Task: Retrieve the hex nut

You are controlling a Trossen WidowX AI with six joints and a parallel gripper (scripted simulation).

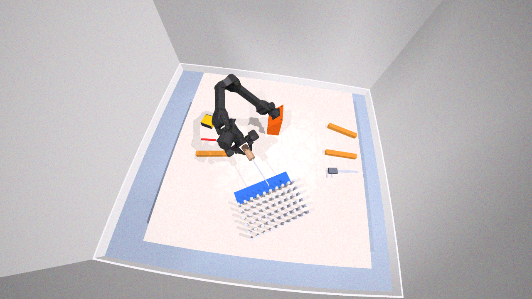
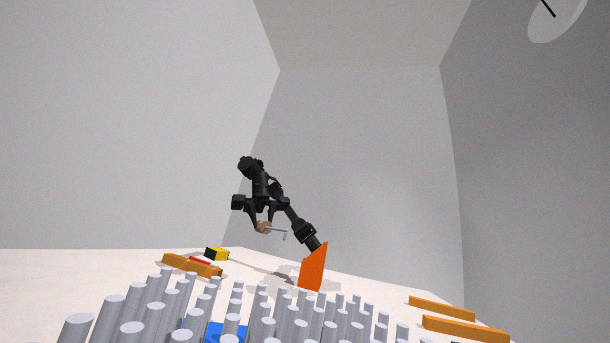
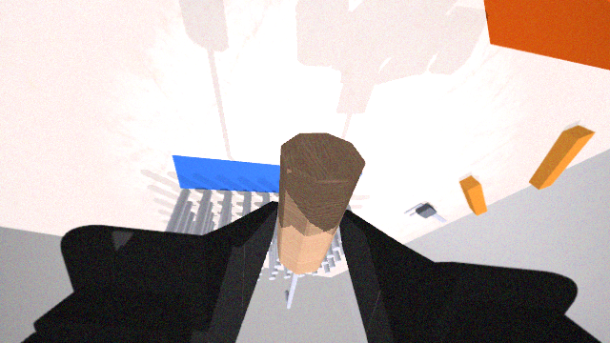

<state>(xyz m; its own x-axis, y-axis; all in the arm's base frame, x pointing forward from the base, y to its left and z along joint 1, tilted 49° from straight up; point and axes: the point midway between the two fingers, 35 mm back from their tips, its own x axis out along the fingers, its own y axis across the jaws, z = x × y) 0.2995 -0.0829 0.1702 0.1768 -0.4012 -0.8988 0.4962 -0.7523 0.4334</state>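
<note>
Now: the blue taped strip 200 mm below my gripper tip, 150 mm ahead of it and 90 mm to the left of it. From my gripper tip the other things lie so: hook tool: 90 mm ahead, 50 mm to the left; red-handled tool: 240 mm to the right, 190 mm below, 170 mm behind; yellow block: 310 mm behind, 300 mm to the right, 180 mm below.
</note>
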